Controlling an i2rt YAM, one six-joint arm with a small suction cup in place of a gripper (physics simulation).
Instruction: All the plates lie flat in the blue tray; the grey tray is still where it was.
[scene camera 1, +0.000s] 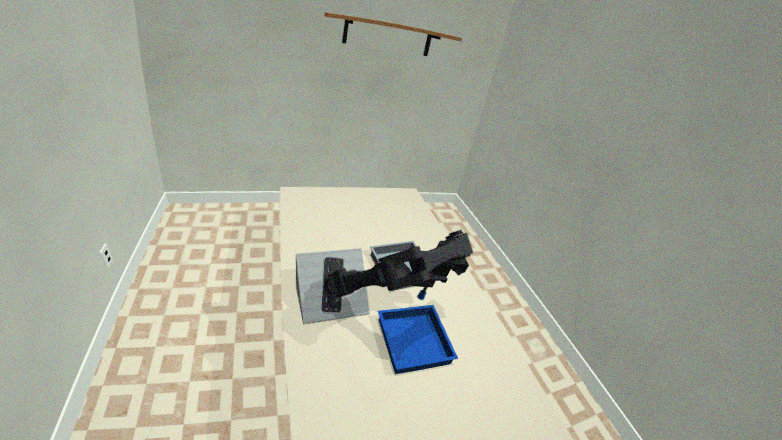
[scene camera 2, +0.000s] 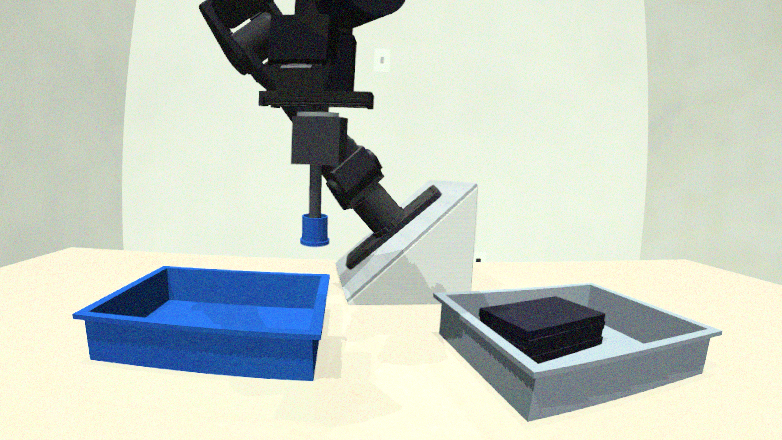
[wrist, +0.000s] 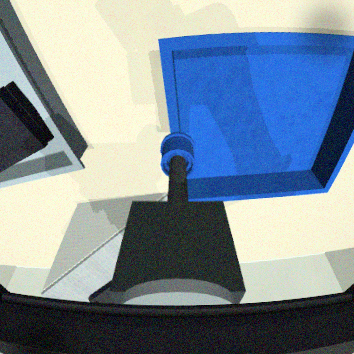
blue tray: scene camera 1 415, 338; scene camera 2; wrist
same spot on blue tray: (scene camera 2: 255, 324) = (wrist: 233, 138)
